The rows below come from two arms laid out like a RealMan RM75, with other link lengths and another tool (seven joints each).
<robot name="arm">
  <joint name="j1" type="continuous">
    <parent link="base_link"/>
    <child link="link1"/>
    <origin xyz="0 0 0.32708" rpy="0 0 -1.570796"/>
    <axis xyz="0 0 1"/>
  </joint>
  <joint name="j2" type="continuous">
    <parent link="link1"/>
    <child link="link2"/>
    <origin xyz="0 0 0" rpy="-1.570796 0 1.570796"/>
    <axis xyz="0 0 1"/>
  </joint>
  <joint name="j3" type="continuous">
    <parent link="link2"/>
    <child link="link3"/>
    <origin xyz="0 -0.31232 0" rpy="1.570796 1.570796 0"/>
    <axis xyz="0 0 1"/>
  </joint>
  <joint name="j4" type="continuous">
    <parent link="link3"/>
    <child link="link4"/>
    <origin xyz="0 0 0" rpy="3.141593 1.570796 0"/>
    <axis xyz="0 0 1"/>
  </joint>
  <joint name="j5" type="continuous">
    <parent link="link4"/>
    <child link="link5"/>
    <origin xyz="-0.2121 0 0" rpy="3.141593 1.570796 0"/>
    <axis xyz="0 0 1"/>
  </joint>
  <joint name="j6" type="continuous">
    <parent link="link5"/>
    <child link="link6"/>
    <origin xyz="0 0 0" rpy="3.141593 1.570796 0"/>
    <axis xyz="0 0 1"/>
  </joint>
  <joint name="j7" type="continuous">
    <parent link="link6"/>
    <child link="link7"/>
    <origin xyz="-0.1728 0 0" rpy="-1.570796 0 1.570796"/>
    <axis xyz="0 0 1"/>
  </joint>
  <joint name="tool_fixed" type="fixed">
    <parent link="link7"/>
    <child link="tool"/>
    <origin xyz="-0.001 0.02 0.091" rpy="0 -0.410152 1.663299"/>
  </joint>
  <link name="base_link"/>
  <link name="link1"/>
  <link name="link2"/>
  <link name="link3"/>
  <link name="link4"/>
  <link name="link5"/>
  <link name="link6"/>
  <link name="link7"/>
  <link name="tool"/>
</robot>
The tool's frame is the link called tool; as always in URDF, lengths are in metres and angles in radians. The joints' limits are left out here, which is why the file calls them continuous.
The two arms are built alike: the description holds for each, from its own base.
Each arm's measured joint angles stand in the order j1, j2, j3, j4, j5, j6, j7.
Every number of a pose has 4 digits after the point. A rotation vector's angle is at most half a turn.
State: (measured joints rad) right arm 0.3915 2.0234 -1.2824 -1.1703 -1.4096 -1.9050 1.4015; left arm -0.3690 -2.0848 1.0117 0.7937 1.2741 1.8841 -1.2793
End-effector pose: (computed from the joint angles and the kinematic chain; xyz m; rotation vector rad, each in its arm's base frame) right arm 0.1106 0.2786 0.0044 -1.6761 -2.2328 1.3272; left arm -0.1397 0.3409 0.0464 1.7207 1.3525 0.7280
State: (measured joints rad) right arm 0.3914 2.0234 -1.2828 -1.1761 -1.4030 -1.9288 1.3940; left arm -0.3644 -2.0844 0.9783 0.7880 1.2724 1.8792 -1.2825
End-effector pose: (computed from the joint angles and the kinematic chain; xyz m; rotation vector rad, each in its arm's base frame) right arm 0.1090 0.2721 0.0068 -1.6472 -2.2550 1.3514; left arm -0.1452 0.3468 0.0539 1.7146 1.3695 0.7744
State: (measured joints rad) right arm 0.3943 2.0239 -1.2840 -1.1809 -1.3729 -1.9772 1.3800; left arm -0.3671 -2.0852 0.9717 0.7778 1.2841 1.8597 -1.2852
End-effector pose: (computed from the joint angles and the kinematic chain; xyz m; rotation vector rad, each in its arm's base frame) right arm 0.1030 0.2595 0.0141 -1.5711 -2.2859 1.4122; left arm -0.1491 0.3522 0.0509 1.7032 1.4000 0.7816
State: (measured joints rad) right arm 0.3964 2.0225 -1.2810 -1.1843 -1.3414 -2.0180 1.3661; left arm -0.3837 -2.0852 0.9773 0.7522 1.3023 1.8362 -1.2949
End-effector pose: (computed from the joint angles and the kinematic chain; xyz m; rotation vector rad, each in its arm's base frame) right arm 0.0983 0.2499 0.0226 -1.4967 -2.3085 1.4569; left arm -0.1506 0.3582 0.0417 1.6751 1.4353 0.7625
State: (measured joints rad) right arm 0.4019 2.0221 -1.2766 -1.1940 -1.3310 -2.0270 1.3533; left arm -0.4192 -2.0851 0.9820 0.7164 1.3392 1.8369 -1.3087
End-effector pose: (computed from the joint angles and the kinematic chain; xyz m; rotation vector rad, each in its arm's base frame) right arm 0.0945 0.2485 0.0264 -1.4520 -2.3342 1.4540; left arm -0.1463 0.3593 0.0280 1.6459 1.4487 0.6988
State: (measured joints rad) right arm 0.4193 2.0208 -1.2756 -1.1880 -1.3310 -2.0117 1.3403; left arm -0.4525 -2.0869 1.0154 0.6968 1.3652 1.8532 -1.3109
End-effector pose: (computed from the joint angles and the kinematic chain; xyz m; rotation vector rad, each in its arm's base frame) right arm 0.0901 0.2547 0.0259 -1.4333 -2.3492 1.4335; left arm -0.1358 0.3515 0.0128 1.6399 1.4253 0.6054
